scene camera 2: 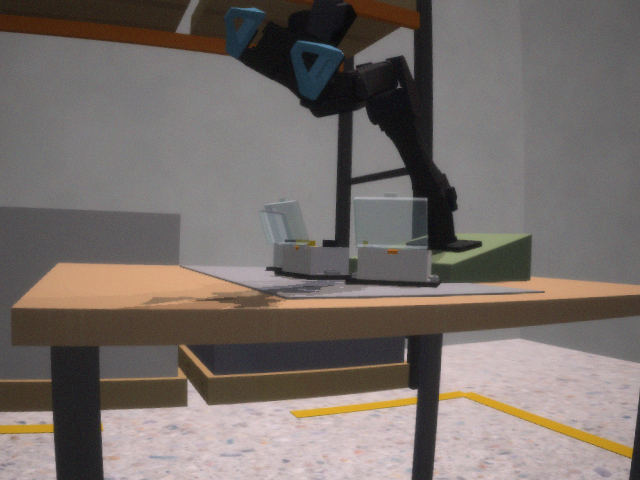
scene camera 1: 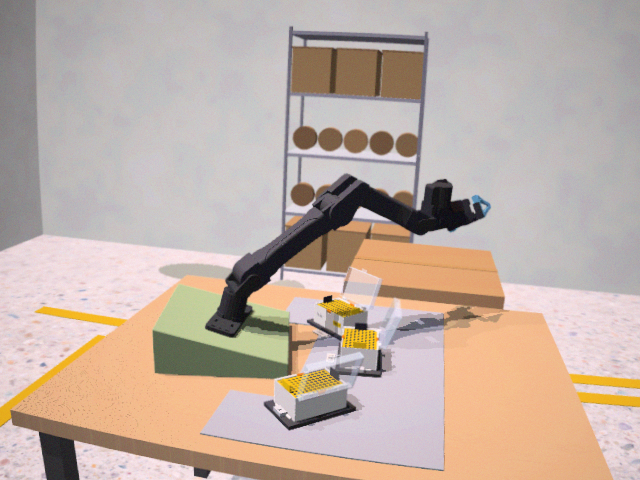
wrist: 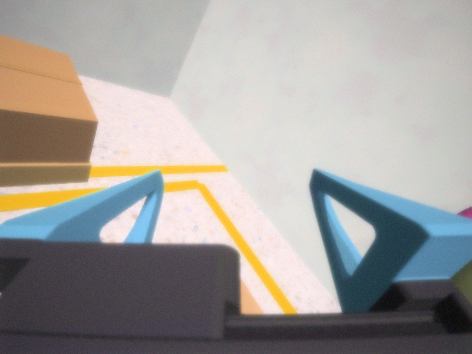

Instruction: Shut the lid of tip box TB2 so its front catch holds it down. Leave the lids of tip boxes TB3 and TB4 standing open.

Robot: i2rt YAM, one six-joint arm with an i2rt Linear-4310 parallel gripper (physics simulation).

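Places are measured from the arm's base along level axes (x left, y back, z up), in millimetres.
Pixels of known places: gripper, between the fingertips: (scene camera 2: 260,28) (scene camera 1: 478,211) (wrist: 236,177); arm's base, origin of its link: (scene camera 2: 442,246) (scene camera 1: 229,318).
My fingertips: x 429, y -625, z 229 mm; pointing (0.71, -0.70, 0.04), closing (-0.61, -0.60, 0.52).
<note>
For each thing: its top centre in the pictures, then the offset to it from my fingertips. Level surfaces: height alone.
- back box, centre of its top: (scene camera 2: 397,246) (scene camera 1: 337,306) dx -264, dy +377, dz -232 mm
- front box, centre of its top: (scene camera 1: 307,377) dx -673, dy +394, dz -232 mm
- grey mat, height of its surface: dz -299 mm
- wooden table, height of its surface: dz -301 mm
Three white tip boxes with yellow racks stand on dark bases, their clear lids all standing open; the labels are too small to tell TB2, TB3 and TB4 apart. The back box (scene camera 1: 326,318) (scene camera 2: 393,267) has its lid (scene camera 1: 362,287) (scene camera 2: 388,222) tipped back. The middle box (scene camera 1: 359,358) (scene camera 2: 328,261) has its lid (scene camera 1: 393,322) upright at its right in scene camera 1. The front box (scene camera 1: 323,404) has its lid (scene camera 1: 356,365) raised. My gripper (scene camera 1: 467,217) (scene camera 2: 279,50) (wrist: 236,177) is open and empty, high above and away from the boxes.
A grey mat (scene camera 1: 403,434) (scene camera 2: 465,289) lies under the boxes on the wooden table (scene camera 1: 496,392) (scene camera 2: 93,289). The arm's base stands on a green wedge (scene camera 1: 186,353) (scene camera 2: 496,255). A shelf rack (scene camera 1: 285,155) stands behind.
</note>
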